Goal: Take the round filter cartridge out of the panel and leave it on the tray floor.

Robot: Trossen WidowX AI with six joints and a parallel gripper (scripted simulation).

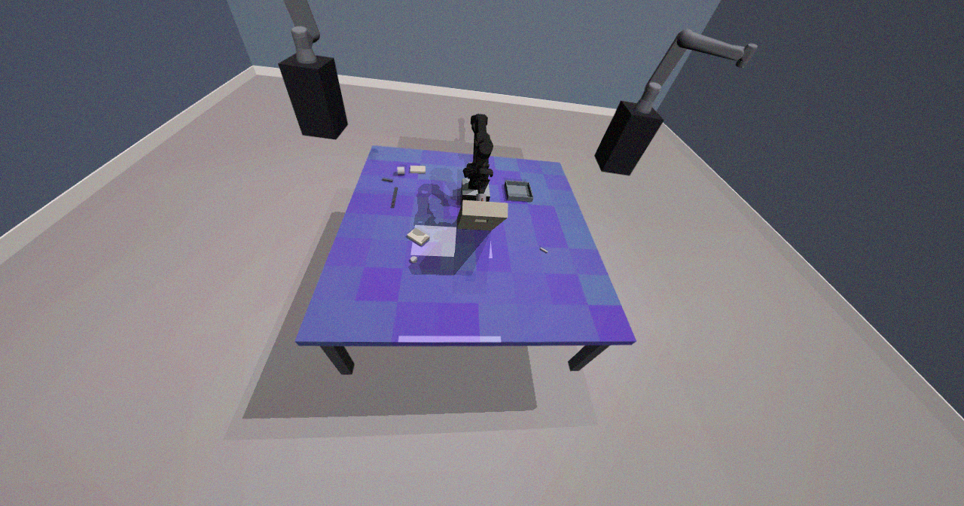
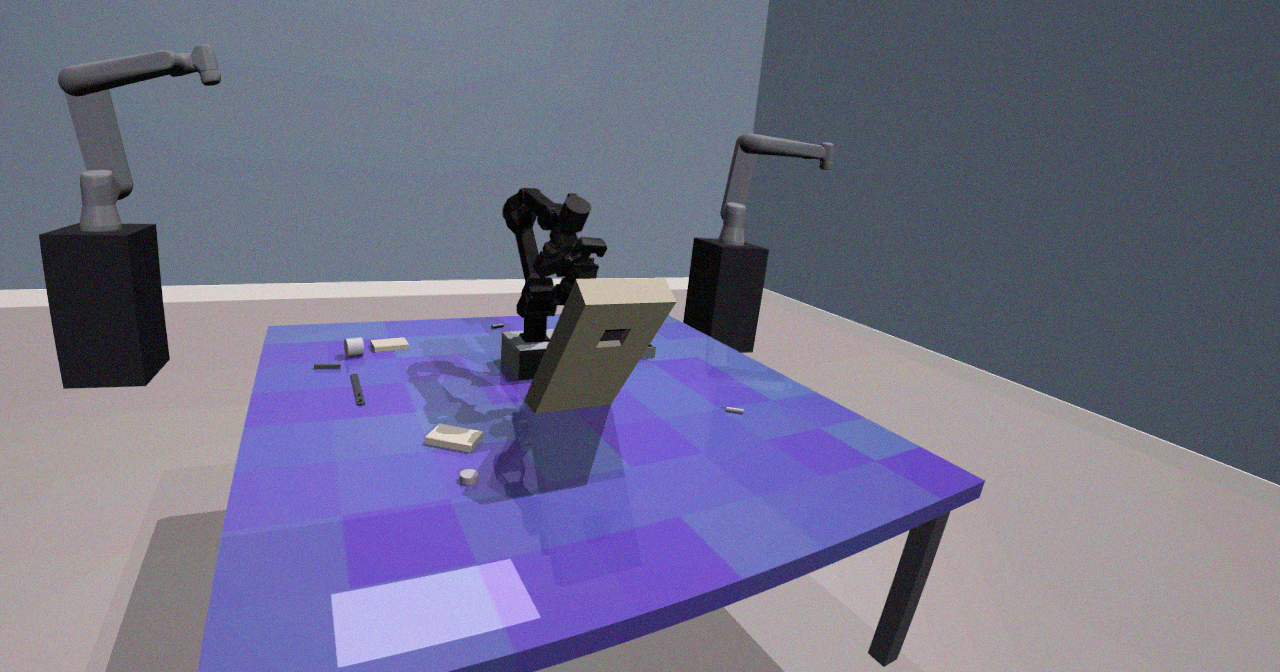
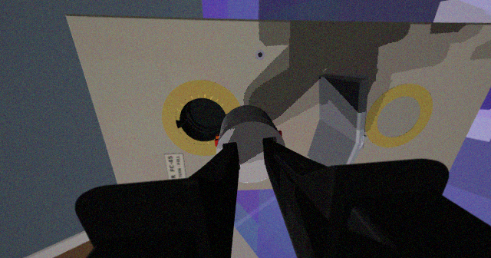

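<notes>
The filter cartridge is 10 mm below my gripper tip and 10 mm ahead of it. The rest, counted from my gripper tip: tan service panel (80 mm below, 40 mm ahead); then dark tray (380 mm behind, 250 mm to the left, 230 mm below); then small disc (260 mm to the right, 240 mm below, 210 mm ahead).
</notes>
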